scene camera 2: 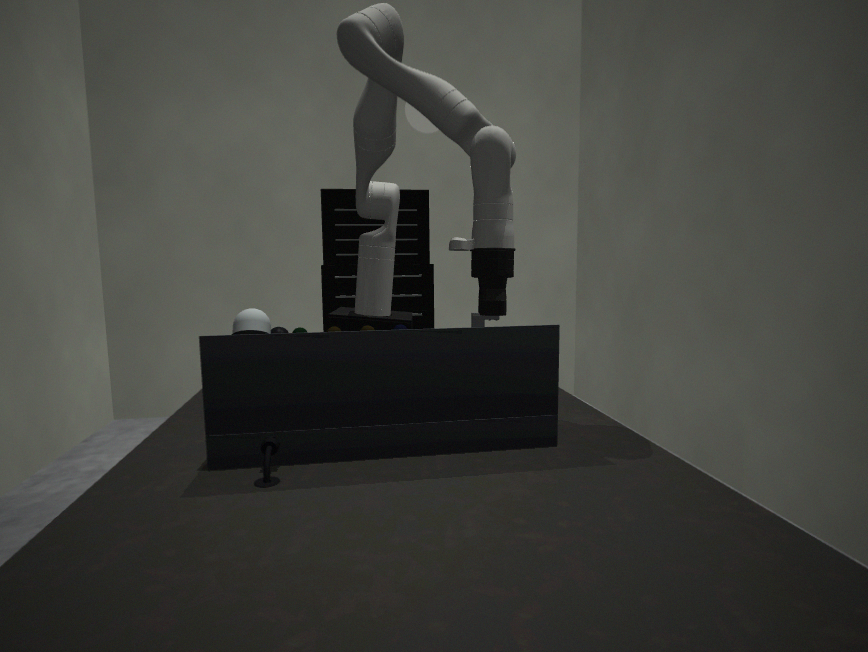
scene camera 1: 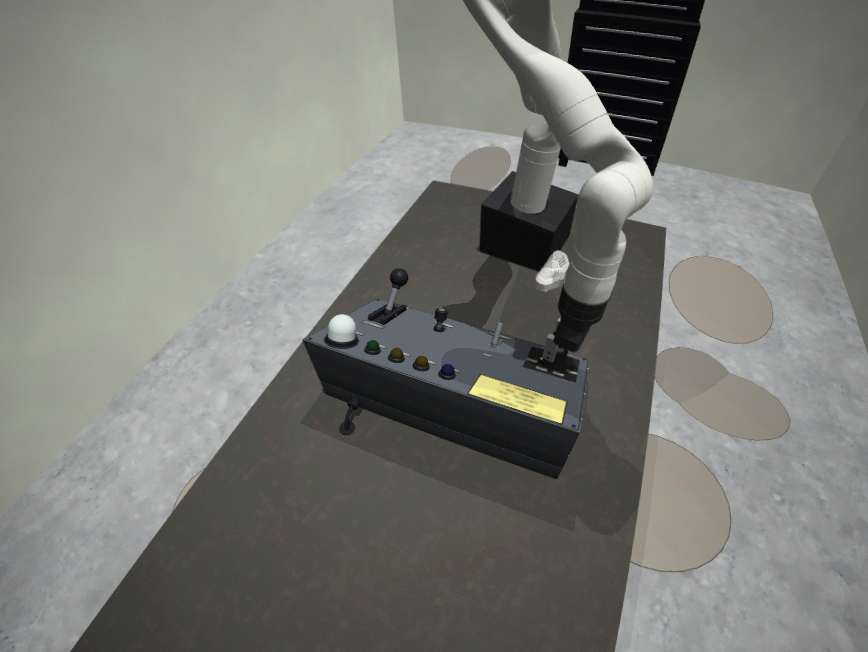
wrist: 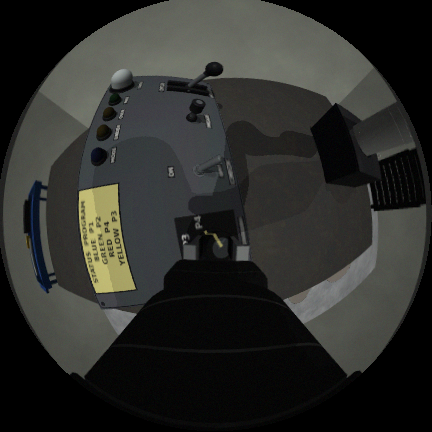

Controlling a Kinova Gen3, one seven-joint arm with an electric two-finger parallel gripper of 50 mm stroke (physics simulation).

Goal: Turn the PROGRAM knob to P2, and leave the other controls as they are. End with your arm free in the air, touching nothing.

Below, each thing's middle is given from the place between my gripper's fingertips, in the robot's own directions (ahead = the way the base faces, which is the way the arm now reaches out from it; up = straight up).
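There is the console [scene camera 2: 303, 397], and my hand is 9 cm short of it. The hand is also 17 cm to the left of the console, and 2 cm above it.
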